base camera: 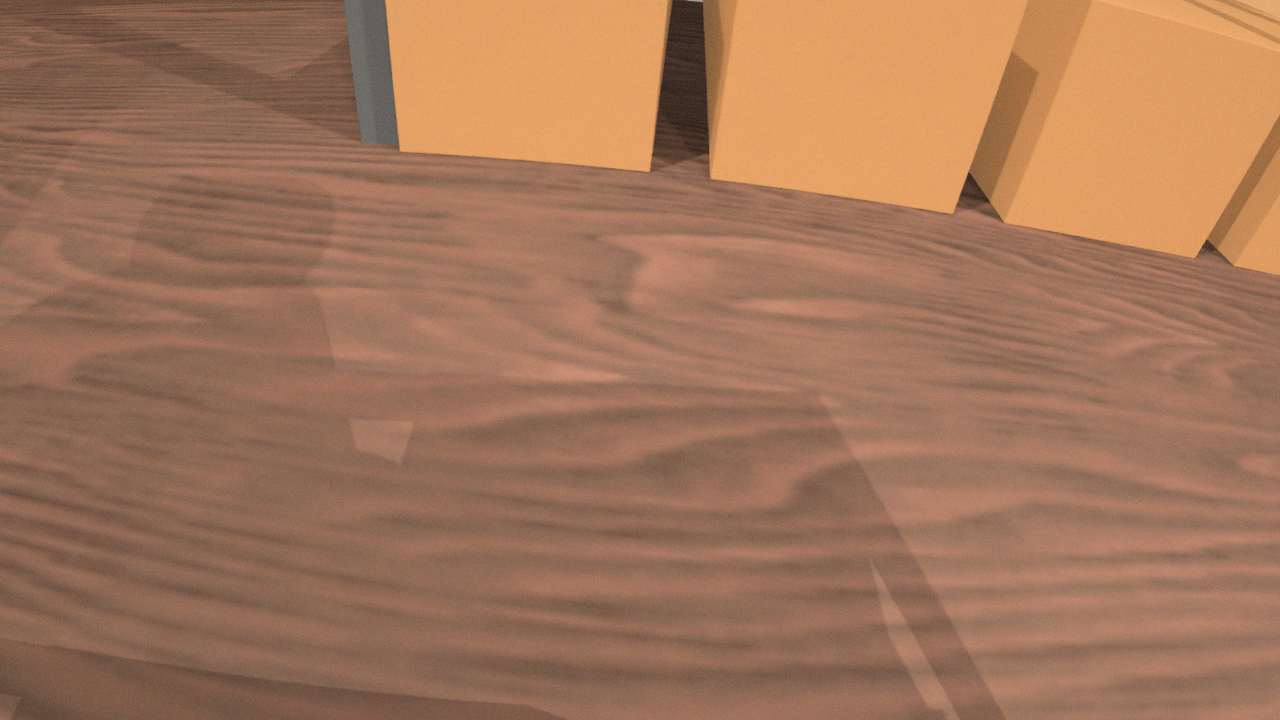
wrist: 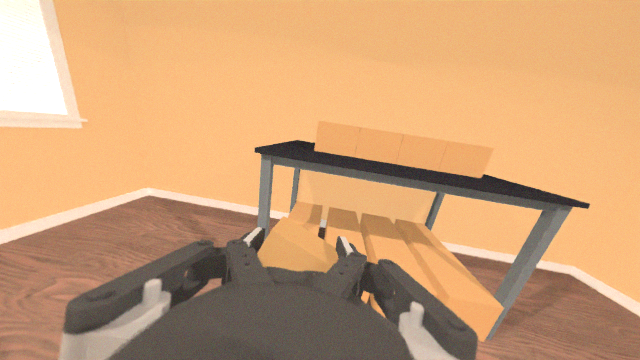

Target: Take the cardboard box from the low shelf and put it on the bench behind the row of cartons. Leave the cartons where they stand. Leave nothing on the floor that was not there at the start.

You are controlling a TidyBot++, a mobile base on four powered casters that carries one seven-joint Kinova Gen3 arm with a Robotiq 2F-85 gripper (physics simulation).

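Frame: origin at the arm's base, x ahead, y left, z up, level; metres.
Where they show: gripper, between the fingertips: (wrist: 300, 242).
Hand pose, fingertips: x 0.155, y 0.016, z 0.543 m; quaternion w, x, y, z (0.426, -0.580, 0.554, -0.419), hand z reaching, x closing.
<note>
Each offset is from my fingertips to the top centre of the thing. Level surfaces: height alone.
My gripper (wrist: 300, 242) is shut on the cardboard box @[0.032 m up, 0.025 m back, 0.010 m left] (wrist: 290, 252), a plain tan box between the two fingertips at the lower middle of the wrist view. Its lower part is hidden by the gripper body. The bench @[0.026 m down] (wrist: 287, 150) has a dark top and grey legs and stands beyond the gripper. A row of several tan cartons @[0.155 m up, 0.961 m ahead, 0.350 m right] (wrist: 382, 147) stands upright, side by side, on the bench top. The box is in front of the bench and, in the wrist view, appears below its top. The bench surface behind the cartons is hidden. The low shelf does not show.
Several large tan boxes (base camera: 528, 80) (wrist: 342, 225) stand on the floor under and in front of the bench, with narrow gaps between some. A grey bench leg (base camera: 371, 80) (wrist: 532, 255) stands at each side. A wall (wrist: 200, 100) rises behind the bench; a window is at upper left.
</note>
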